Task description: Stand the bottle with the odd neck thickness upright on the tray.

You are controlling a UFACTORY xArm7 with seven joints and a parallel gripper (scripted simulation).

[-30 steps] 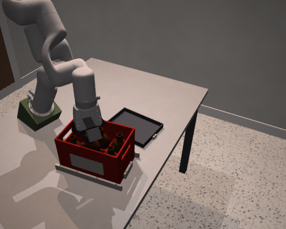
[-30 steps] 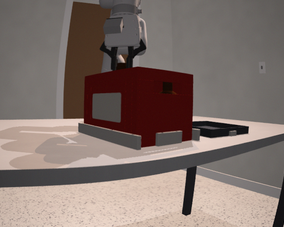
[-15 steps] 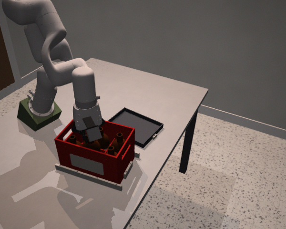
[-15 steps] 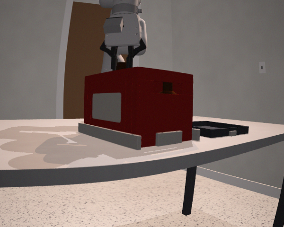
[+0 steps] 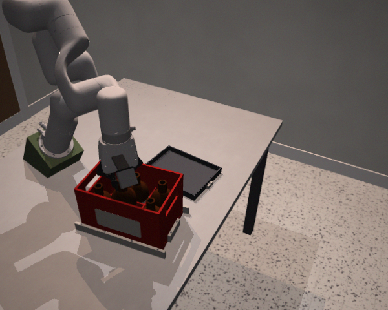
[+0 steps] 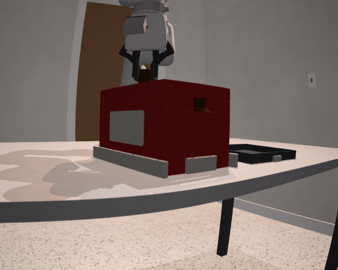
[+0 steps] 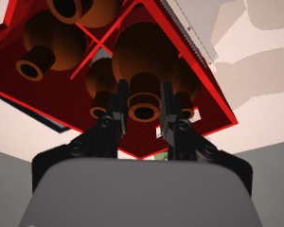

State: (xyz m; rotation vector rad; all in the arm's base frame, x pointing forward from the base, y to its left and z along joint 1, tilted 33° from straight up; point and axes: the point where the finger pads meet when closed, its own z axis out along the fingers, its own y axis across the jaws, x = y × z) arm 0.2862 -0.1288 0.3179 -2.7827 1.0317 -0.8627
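Right now my hand is 13 cm above the red crate and 4 cm to the right of it. Also, from my hand: black tray: 33 cm to the left, 20 cm below, 4 cm ahead.
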